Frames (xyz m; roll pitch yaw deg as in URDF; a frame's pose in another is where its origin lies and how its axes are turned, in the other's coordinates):
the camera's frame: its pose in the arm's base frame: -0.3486 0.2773 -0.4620 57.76 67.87 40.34
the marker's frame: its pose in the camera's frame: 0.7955 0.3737 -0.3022 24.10 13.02 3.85
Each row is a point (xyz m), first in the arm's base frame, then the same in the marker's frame.
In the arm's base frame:
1: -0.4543 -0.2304 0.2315
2: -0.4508 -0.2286 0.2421
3: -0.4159 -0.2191 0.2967
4: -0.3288 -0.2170 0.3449
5: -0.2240 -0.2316 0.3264
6: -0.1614 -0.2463 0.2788
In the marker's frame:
1: -1.7043 -0.4360 0.3354
2: -1.7132 -0.4289 0.3354
3: -1.7571 -0.3822 0.3484
4: -1.7933 -0.3112 0.4081
5: -1.7724 -0.2643 0.5025
6: -1.7284 -0.2532 0.5684

